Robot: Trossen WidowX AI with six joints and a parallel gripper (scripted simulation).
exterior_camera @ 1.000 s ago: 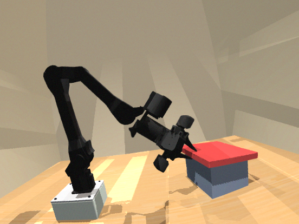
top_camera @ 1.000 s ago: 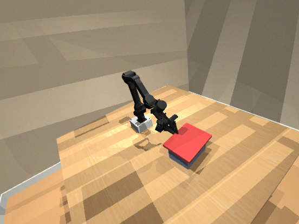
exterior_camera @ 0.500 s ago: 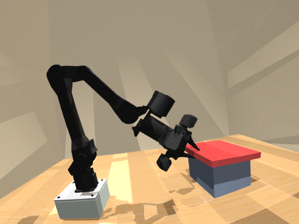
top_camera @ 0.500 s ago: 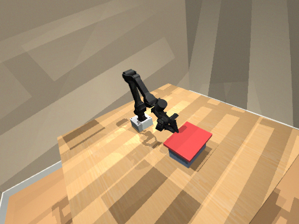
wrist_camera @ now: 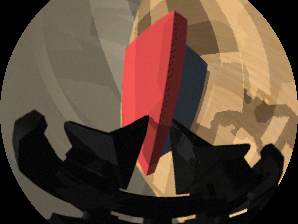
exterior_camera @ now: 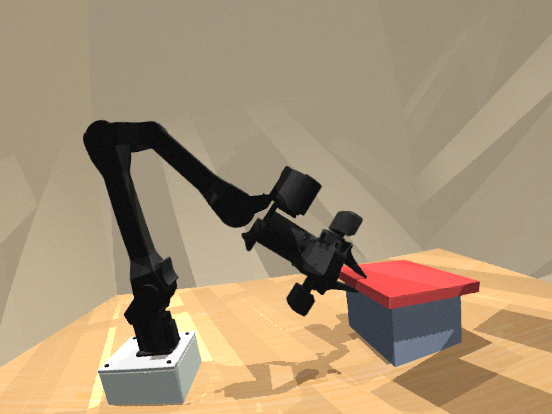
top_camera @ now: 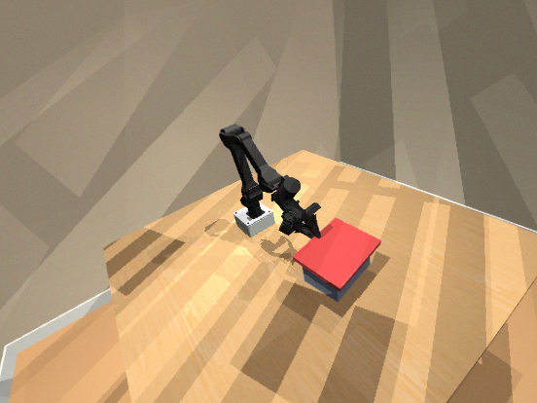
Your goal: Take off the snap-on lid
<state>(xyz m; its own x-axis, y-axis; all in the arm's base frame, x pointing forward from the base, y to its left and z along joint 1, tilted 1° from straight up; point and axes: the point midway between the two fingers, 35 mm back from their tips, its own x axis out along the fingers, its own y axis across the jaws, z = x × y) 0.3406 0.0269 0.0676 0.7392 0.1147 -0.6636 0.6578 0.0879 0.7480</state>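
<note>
My gripper tip is 8 cm short of the red lid and 1 cm to the right of it. Round my gripper tip: storage box 7 cm ahead, 6 cm below, 1 cm to the left.
</note>
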